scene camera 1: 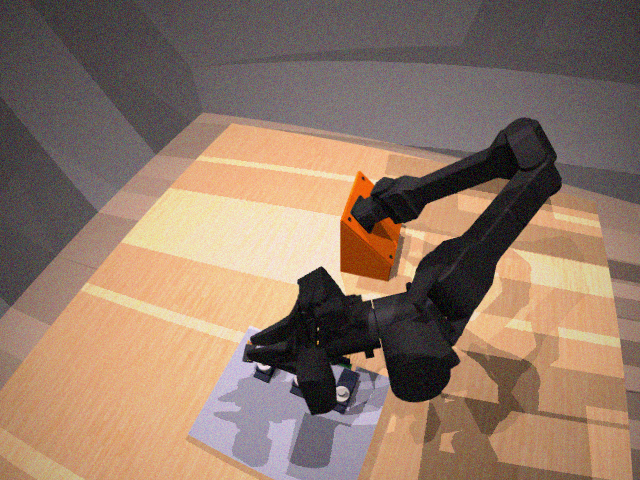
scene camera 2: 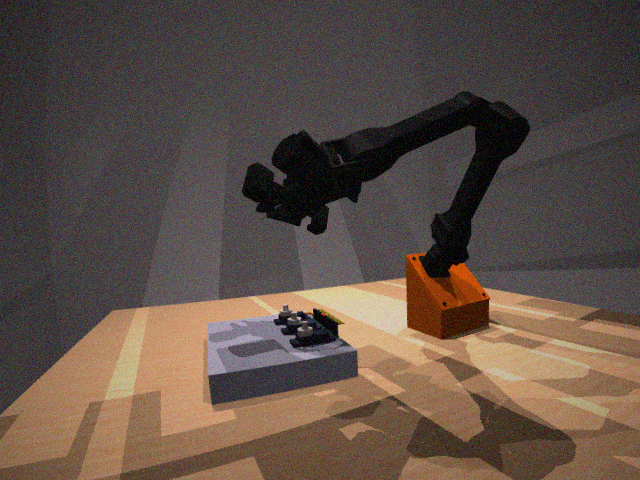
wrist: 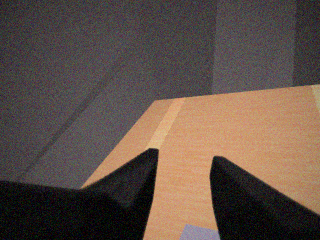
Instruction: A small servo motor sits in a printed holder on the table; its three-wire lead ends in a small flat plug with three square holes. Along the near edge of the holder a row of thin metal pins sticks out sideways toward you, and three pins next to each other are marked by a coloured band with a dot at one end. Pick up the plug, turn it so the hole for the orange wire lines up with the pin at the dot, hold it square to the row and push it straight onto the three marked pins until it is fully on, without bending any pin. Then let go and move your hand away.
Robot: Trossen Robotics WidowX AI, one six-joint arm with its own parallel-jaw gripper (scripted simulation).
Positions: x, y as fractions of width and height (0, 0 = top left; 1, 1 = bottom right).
Scene:
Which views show my gripper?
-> Scene camera 1, scene camera 2 and the wrist view: all of them.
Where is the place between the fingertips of my gripper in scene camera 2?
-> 0.41, 0.44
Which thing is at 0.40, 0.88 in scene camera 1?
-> A grey holder.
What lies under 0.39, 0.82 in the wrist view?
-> My gripper.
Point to a grey holder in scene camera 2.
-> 0.39, 0.75

